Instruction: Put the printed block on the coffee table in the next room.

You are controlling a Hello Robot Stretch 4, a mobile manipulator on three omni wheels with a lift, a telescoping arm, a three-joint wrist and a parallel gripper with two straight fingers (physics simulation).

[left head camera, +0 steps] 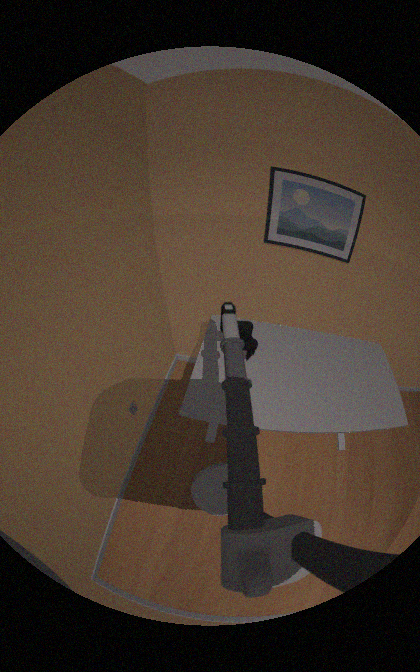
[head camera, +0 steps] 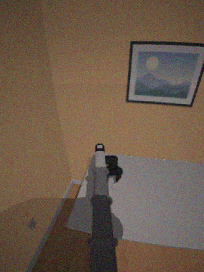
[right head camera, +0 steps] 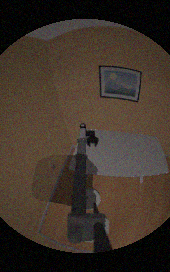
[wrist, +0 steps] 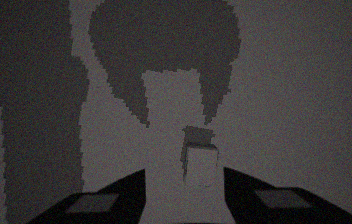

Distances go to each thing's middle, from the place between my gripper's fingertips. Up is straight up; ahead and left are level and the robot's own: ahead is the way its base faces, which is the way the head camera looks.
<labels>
Now: hand 370 mm short of the framed landscape picture (left head camera: 304, 211), 420 mm to the left of it and 710 mm below it.
</labels>
